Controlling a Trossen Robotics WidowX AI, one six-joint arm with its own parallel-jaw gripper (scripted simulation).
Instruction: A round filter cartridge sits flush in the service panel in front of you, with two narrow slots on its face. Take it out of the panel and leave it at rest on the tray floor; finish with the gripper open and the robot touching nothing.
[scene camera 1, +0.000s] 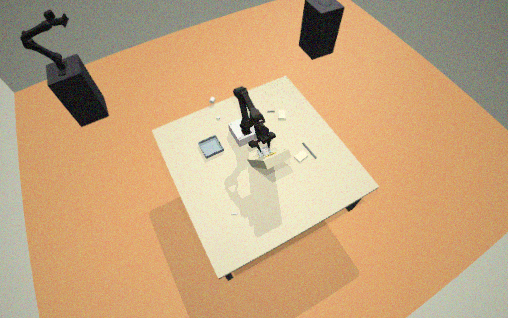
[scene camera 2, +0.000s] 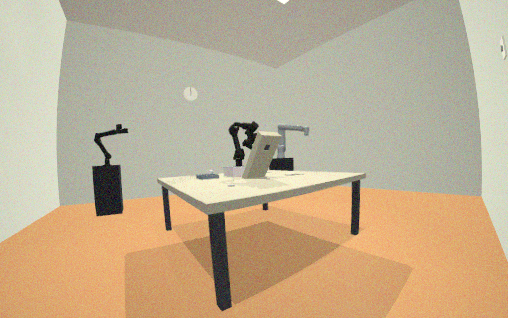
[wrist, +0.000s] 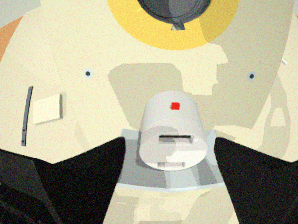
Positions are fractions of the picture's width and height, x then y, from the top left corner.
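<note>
My gripper (wrist: 0.57, 0.65): open, holding nothing. Service panel (scene camera 2: 0.52, 0.45), (wrist: 0.37, 0.29). White card (wrist: 0.17, 0.49). White round filter cartridge (wrist: 0.58, 0.62); hidden in scene camera 2 by the service panel.
</note>
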